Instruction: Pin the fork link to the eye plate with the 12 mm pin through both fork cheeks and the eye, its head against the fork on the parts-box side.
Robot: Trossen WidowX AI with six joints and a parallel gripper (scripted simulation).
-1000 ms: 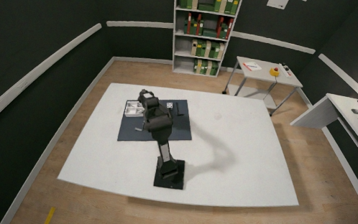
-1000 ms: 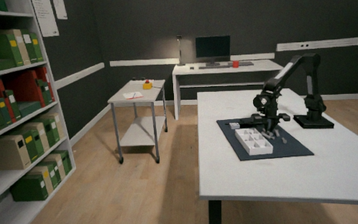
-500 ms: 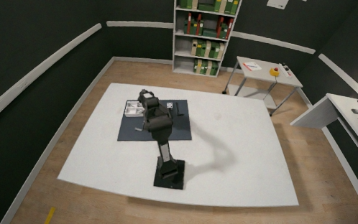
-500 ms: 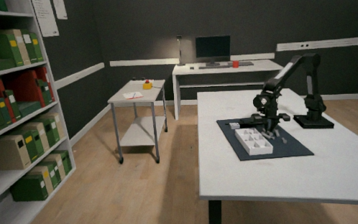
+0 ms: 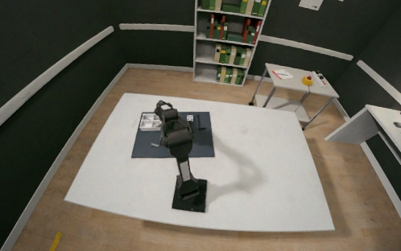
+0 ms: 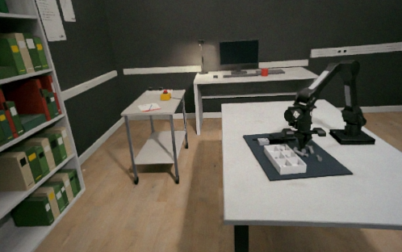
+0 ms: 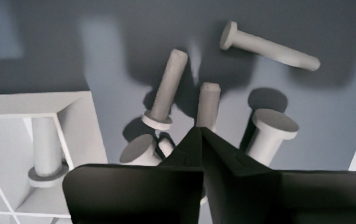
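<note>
My hand is 2 cm short of the pin, 2 cm to the left of it and 4 cm above it. Also, from my hand: dark blue mat: 6 cm ahead, 5 cm below; then eye plate: 10 cm ahead, 10 cm to the right, 4 cm below; then white parts box: 10 cm ahead, 11 cm to the left, 4 cm below.
</note>
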